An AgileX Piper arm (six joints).
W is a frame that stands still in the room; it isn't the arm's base.
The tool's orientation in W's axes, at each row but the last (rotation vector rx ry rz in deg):
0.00, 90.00, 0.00
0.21, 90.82, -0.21
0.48, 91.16, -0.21
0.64, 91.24, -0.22
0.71, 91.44, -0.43
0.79, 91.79, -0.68
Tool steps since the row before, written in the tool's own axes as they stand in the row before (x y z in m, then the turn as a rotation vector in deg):
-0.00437, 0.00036, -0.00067, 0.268, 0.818, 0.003
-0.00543, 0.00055, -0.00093, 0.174, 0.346, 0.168
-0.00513, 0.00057, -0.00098, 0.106, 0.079, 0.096
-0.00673, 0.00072, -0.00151, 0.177, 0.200, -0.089
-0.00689, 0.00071, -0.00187, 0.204, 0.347, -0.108
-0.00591, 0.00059, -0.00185, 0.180, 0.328, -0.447
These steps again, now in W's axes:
-0.00067, 0.00036, 0.00437, 0.003, 0.818, -0.268
-0.00085, 0.00055, 0.00544, 0.167, 0.345, -0.176
-0.00087, 0.00056, 0.00515, 0.094, 0.079, -0.108
-0.00136, 0.00070, 0.00676, -0.091, 0.202, -0.174
-0.00169, 0.00071, 0.00694, -0.109, 0.349, -0.200
-0.00165, 0.00061, 0.00597, -0.447, 0.335, -0.166

